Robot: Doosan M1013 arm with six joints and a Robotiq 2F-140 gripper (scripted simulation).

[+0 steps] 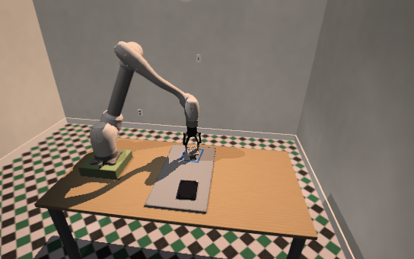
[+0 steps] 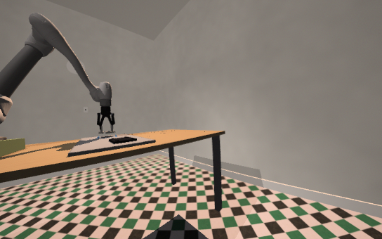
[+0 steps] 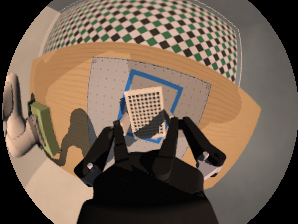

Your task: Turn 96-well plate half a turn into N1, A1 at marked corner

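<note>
The black plate nest N1 lies 1 cm behind my hand, 41 cm to the right of it and 5 cm below it. Also, from my hand: white 96-well plate 2 cm below.
</note>
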